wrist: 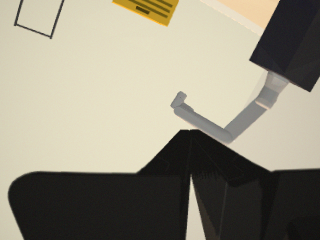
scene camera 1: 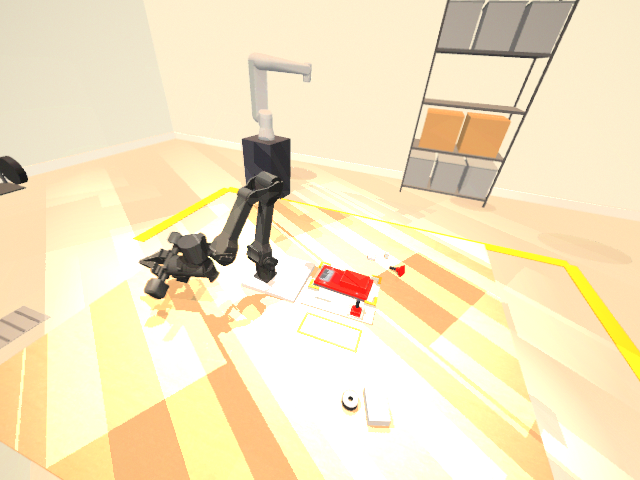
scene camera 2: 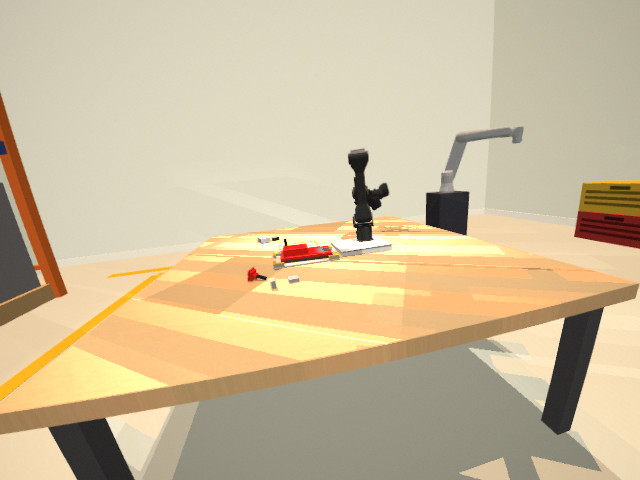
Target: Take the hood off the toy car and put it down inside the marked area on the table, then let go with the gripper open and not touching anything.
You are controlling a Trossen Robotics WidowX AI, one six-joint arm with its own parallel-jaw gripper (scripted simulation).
Labels:
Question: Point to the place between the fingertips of my gripper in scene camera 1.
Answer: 139,262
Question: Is my gripper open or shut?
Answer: Shut.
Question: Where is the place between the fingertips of my gripper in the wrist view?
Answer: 188,139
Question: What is my gripper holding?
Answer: Nothing.

